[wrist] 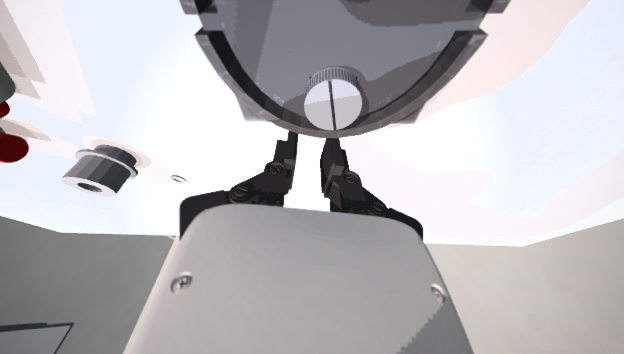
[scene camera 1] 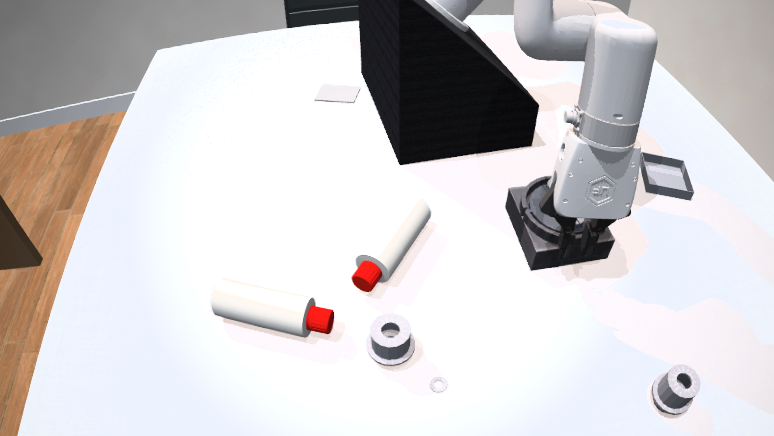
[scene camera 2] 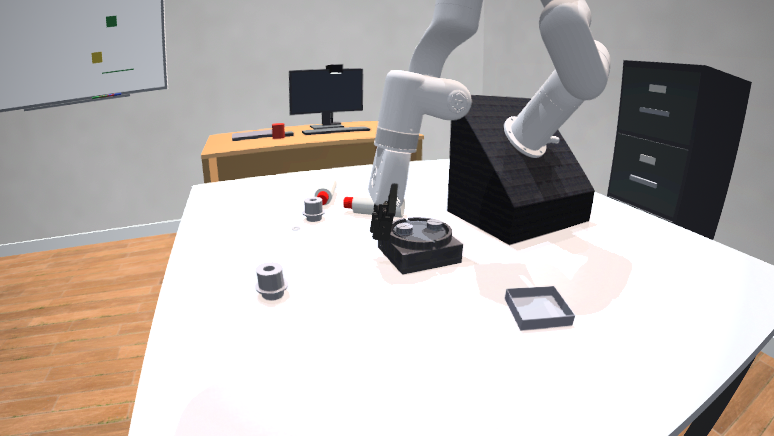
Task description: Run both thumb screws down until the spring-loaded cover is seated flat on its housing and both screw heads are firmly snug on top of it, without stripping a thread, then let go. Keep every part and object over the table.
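Frame: origin at the arm's base, x down, y left, z ahead, level; metres.
Where they show: gripper, fingertip midpoint: (wrist: 310, 143) (scene camera 1: 574, 252) (scene camera 2: 379, 236); arm's base, origin of the base link: (scene camera 1: 437, 8) (scene camera 2: 524, 137).
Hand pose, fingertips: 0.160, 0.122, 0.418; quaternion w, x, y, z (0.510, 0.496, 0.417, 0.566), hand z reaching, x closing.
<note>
Things, the pixels of their centre, and the offset from my fingertips, as dx, dy, dz. "spot": a spot on its surface instead.
- black housing, body centre: (wrist: 335, 4) (scene camera 1: 559, 219) (scene camera 2: 419, 242) +0.018, +0.009, -0.078
- far screw head, surface spot: (scene camera 2: 434, 223) spot: -0.019, +0.014, -0.107
- small washer, body centre: (scene camera 1: 438, 384) (wrist: 178, 179) +0.045, -0.198, +0.140
- shallow tray, body centre: (scene camera 2: 538, 306) (scene camera 1: 665, 175) +0.036, +0.266, -0.180
The black housing (scene camera 1: 574, 259) (scene camera 2: 427, 258) stands on the table. Its round grey cover (scene camera 2: 419, 233) (wrist: 295, 55) lies inside a raised ring; whether it is seated flat I cannot tell. The near slotted screw head (scene camera 2: 402, 229) (wrist: 332, 105) stands above the cover beside the ring wall. The far screw head (scene camera 2: 434, 223) is on the cover's other side. My gripper (scene camera 1: 578, 246) (scene camera 2: 382, 230) (wrist: 310, 143) is partly open, its fingers a narrow gap apart with nothing between them. In the wrist view the fingertips show below the ring's edge, apart from the near screw head.
Two white bottles (scene camera 1: 262, 307) (scene camera 1: 405, 238) with red caps lie on the table. Two grey flanged collars (scene camera 1: 389, 341) (scene camera 1: 675, 389) and a small washer (scene camera 1: 438, 385) are nearby. A shallow tray (scene camera 1: 667, 193) (scene camera 2: 547, 324) and the black arm base (scene camera 1: 460, 119) (scene camera 2: 552, 222) flank the housing.
</note>
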